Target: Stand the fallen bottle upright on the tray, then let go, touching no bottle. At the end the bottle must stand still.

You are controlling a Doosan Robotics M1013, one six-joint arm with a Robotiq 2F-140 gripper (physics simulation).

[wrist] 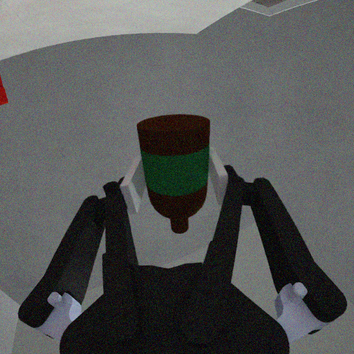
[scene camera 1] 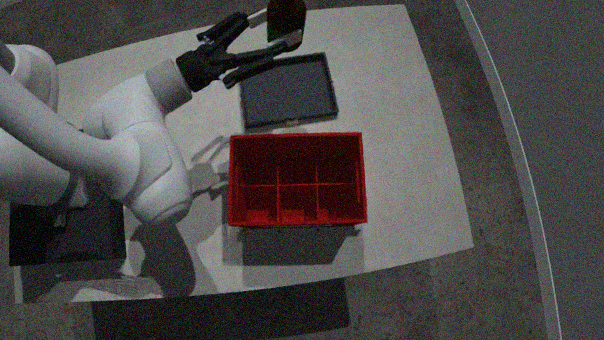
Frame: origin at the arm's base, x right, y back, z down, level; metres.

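Where they show: arm's base at its link origin: (scene camera 1: 62,181).
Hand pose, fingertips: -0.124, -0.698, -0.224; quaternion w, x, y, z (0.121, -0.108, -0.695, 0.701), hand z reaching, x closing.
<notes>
Things, the pixels of their centre, and the offset from my fingertips, as dx, dy, dz. "spot": a spot on its surface instead. Level surfaces: height alone.
- brown bottle with a green band, body centre: (scene camera 1: 286,14) +0.004, +0.007, -0.026
- dark grey tray at a spot on its surface: (scene camera 1: 295,95) spot: +0.024, +0.000, +0.288
- red compartment crate at the middle of its body: (scene camera 1: 297,185) +0.283, +0.054, +0.206
- pale table at its surface level: dz +0.294
The brown bottle with a green band (scene camera 1: 286,17) (wrist: 175,172) is held between the fingertips of my gripper (scene camera 1: 280,30) (wrist: 175,162). In the wrist view its flat base faces away from the palm and its neck points back toward the palm. In the scene view the bottle is partly cut off by the top edge, and its exact tilt is hard to tell. The dark grey tray (scene camera 1: 295,95) lies flat on the table, below the gripper in that picture. The bottle appears raised and apart from the tray. The tray does not show in the wrist view.
A red compartment crate (scene camera 1: 295,134) (wrist: 2,95) stands beside the tray on the pale table (scene camera 1: 400,125) (wrist: 100,25). The white arm (scene camera 1: 150,165) reaches over the table's left part, above a dark base block (scene camera 1: 95,245). No other bottle is visible.
</notes>
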